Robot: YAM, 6 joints.
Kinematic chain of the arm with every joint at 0, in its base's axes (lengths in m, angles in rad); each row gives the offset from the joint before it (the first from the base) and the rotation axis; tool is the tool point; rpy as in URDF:
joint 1: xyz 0 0 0.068 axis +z
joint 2: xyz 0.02 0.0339 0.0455 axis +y
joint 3: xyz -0.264 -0.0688 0 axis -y
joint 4: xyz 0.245 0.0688 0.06 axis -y
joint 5: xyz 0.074 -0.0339 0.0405 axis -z
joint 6: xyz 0.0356 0 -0.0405 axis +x
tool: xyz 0 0 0 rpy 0 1.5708 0
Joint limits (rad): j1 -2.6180..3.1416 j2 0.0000..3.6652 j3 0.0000..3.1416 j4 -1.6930..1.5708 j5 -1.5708..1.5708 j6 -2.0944..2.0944
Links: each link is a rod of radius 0.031 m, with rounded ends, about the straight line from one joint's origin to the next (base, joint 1, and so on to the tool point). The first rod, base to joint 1, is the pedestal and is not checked.
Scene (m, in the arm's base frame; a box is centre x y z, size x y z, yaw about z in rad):
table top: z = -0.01
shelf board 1: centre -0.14 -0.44 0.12 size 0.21 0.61 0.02 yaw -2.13
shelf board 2: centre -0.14 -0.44 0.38 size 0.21 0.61 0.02 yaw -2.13
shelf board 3: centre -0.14 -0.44 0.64 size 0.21 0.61 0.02 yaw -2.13
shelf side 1: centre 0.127 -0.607 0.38 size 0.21 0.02 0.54 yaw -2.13
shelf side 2: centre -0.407 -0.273 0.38 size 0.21 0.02 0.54 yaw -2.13
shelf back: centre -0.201 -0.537 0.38 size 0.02 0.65 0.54 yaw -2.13
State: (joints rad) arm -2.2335 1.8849 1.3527 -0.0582 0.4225 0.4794
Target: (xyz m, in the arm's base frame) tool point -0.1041 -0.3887 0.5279
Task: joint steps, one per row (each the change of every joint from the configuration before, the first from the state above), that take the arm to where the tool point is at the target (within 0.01 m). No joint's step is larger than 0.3 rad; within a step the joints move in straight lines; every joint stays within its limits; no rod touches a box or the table.
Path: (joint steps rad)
1: -0.0250 -0.2250 -0.1891 -0.1333 0.0186 0.0000
2: -0.0251 -0.2249 -0.1891 -0.1333 0.0186 0.0000
3: -0.0250 -0.2250 -0.1890 -0.1333 0.0187 0.0000
4: 0.2441 0.0032 0.2573 0.1301 -0.0431 0.0000
5: 0.2442 0.0032 0.2573 0.1302 -0.0430 0.0000
6: 0.2442 0.0031 0.2574 0.1301 -0.0430 0.0000
7: -0.1135 0.2878 0.2354 0.1176 -0.0050 0.0000
8: -0.1134 0.2877 0.2355 0.1176 -0.0050 0.0000

